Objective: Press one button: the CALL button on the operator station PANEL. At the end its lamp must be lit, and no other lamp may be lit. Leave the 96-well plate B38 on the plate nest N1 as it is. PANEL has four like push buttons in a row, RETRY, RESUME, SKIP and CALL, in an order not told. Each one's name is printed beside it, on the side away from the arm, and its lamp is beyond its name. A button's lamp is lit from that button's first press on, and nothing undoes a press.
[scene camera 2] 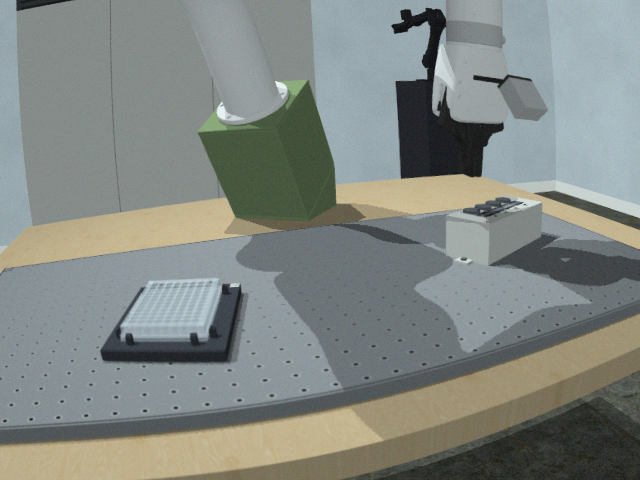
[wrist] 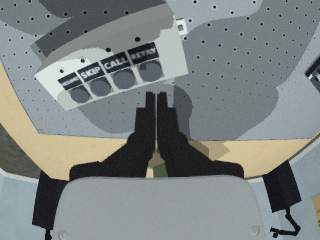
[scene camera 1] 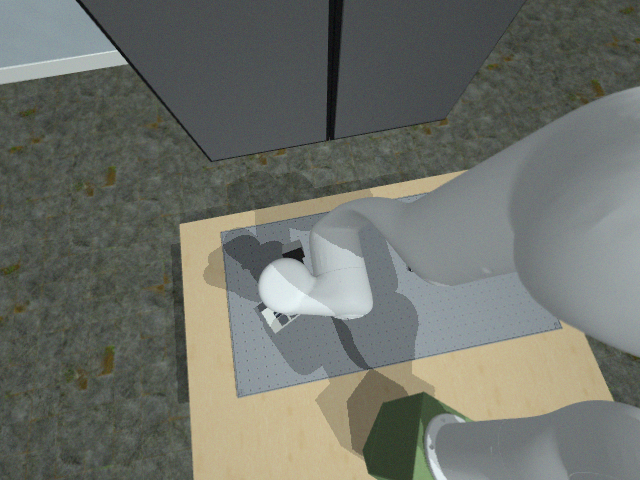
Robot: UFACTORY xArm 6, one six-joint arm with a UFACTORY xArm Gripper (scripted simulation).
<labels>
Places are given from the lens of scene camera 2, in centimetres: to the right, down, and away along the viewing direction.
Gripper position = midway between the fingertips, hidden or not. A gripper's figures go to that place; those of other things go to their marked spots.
gripper [scene camera 2: 469,174]: 19, -8, 68
96-well plate [scene camera 2: 167,310]: -14, 7, 49
operator panel [scene camera 2: 484,238]: 20, 0, 64
The marked spots on the operator panel and the 96-well plate are 38 cm apart.
</labels>
